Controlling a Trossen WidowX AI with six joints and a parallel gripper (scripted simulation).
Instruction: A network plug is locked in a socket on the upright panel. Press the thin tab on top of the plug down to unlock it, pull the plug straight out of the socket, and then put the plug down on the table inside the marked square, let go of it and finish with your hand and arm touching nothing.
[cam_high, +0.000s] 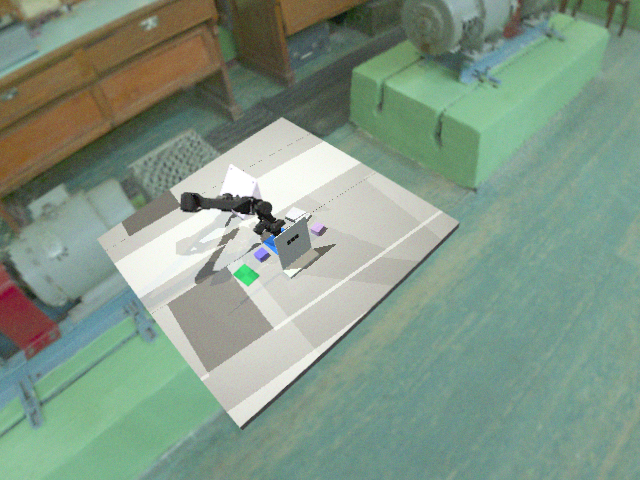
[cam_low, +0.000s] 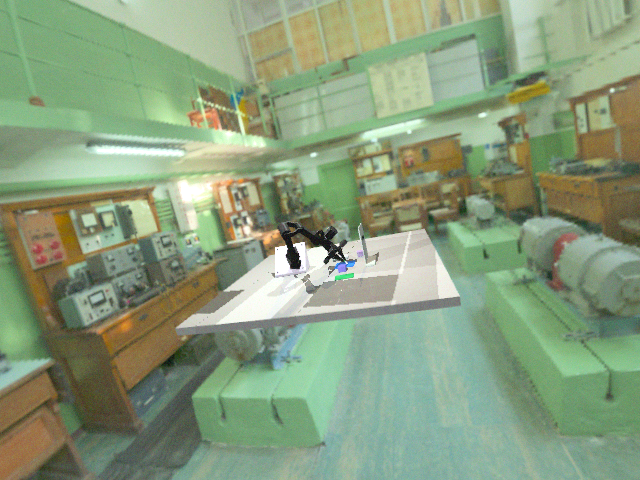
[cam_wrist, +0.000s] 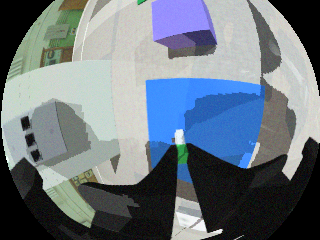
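My gripper tip is 20 mm above the flat blue square and 10 mm past it. From my gripper tip the other things lie so: green plug: right at my gripper tip; then upright grey panel: 140 mm ahead, 80 mm above.
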